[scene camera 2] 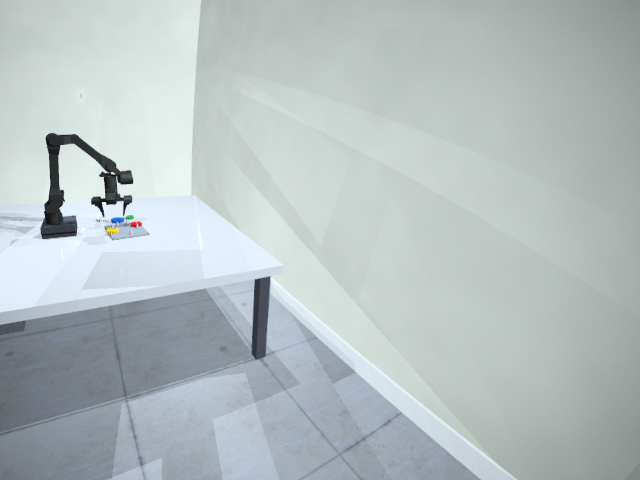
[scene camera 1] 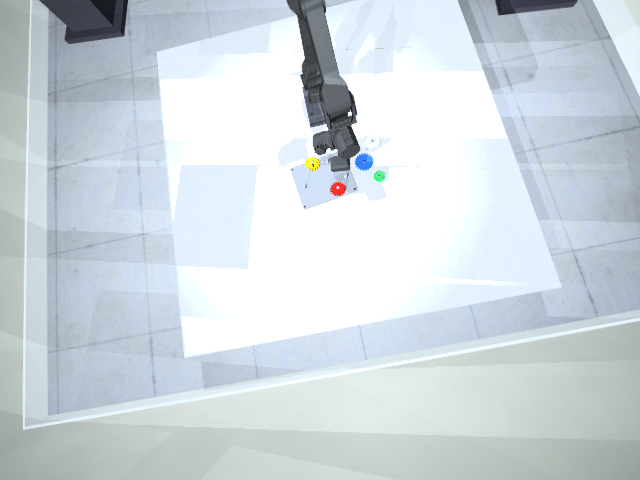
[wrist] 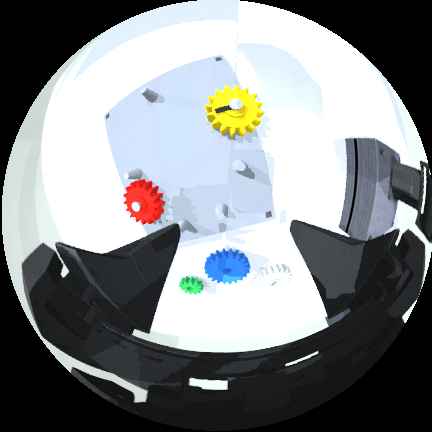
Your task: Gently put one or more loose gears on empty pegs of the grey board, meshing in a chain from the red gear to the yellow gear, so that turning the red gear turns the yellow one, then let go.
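Frame: origin at the arm's base, x up, y ahead, z left, level; centimetres.
Seen in the pictures: gripper, fingertip midpoint: [scene camera 2: 113, 216] [scene camera 1: 338, 156] [wrist: 236, 227]; arm's base at its link origin: [scene camera 2: 54, 223] [scene camera 1: 316, 95] [wrist: 394, 179].
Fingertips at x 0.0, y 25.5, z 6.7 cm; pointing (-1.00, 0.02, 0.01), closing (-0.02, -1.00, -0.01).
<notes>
Offsets run from my fingertips to a thing's top centre. Level surfaces: height alone.
The grey board {dx -2.5, dy +5.4, dz -6.4 cm} [scene camera 1: 321, 197] [scene camera 2: 140, 234] [wrist: 182, 135] carries the red gear {dx -3.1, dy +10.5, dz -1.0 cm} [scene camera 1: 337, 189] [scene camera 2: 136, 224] [wrist: 146, 201] and the yellow gear {dx -3.0, dy -0.2, dz -9.9 cm} [scene camera 1: 309, 164] [scene camera 2: 112, 231] [wrist: 242, 122], set apart on pegs. Several pegs are bare, among them a peg {dx -2.7, dy -0.5, dz -4.4 cm} [wrist: 240, 166] and another peg {dx -2.7, dy +8.6, dz -13.3 cm} [wrist: 149, 95]. The blue gear {dx -3.9, dy +0.6, dz +9.3 cm} [scene camera 1: 363, 161] [scene camera 2: 117, 220] [wrist: 227, 266], green gear {dx -3.9, dy +6.7, dz +14.4 cm} [scene camera 1: 379, 176] [scene camera 2: 129, 217] [wrist: 191, 285] and white gear {dx -3.9, dy -7.4, dz +13.1 cm} [scene camera 1: 372, 140] [wrist: 275, 276] lie loose on the table beside the board. My gripper [scene camera 2: 113, 215] [wrist: 236, 227] is open and empty, raised near the board's edge facing the loose gears. In scene camera 1 the arm hides part of the board.
The white table {dx -5.6 cm} [scene camera 1: 372, 258] [scene camera 2: 206, 258] carries all of this. The arm's base [scene camera 1: 315, 113] [scene camera 2: 58, 227] [wrist: 372, 187] stands on the table near the yellow gear's side of the board. The arm reaches above the board's edge.
</notes>
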